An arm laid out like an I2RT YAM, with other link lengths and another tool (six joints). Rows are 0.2 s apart.
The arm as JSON. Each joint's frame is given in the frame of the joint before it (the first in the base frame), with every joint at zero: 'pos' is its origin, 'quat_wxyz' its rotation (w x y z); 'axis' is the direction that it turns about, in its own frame. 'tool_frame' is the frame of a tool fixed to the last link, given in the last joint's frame.
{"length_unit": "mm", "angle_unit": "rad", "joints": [
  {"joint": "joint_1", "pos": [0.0, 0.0, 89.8], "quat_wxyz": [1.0, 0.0, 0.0, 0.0], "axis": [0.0, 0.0, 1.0]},
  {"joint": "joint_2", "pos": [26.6, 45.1, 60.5], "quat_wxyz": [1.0, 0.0, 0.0, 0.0], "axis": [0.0, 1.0, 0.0]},
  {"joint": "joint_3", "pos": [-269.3, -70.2, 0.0], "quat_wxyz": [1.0, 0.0, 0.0, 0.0], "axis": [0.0, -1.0, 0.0]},
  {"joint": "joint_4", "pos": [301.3, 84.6, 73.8], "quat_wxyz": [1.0, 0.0, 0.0, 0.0], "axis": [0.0, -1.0, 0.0]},
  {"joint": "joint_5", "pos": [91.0, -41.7, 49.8], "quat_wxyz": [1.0, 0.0, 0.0, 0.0], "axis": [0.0, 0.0, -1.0]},
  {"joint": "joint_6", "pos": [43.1, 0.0, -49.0], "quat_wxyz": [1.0, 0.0, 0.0, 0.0], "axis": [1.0, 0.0, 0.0]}
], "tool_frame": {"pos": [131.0, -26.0, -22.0], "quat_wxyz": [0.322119, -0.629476, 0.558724, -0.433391]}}
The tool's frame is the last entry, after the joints.
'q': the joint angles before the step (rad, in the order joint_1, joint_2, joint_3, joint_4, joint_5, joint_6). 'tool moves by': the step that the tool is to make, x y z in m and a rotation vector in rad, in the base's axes. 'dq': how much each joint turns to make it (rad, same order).
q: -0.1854 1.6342 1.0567 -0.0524 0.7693 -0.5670
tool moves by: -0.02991 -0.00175 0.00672 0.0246 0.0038 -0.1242
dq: -0.0002 -0.0353 0.0261 -0.1714 0.0813 0.1401
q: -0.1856 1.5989 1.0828 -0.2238 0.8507 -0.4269
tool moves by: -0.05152 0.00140 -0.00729 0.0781 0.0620 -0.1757
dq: -0.0137 -0.0170 0.0567 -0.3504 0.0539 0.2602
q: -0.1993 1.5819 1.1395 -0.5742 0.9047 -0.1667
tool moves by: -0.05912 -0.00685 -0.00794 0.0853 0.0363 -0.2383
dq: -0.0626 0.0235 0.0737 -0.3496 0.0005 0.3099
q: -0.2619 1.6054 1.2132 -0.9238 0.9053 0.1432
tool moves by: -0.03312 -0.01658 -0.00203 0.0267 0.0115 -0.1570
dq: -0.0799 0.0272 0.0391 -0.1321 -0.0067 0.1290
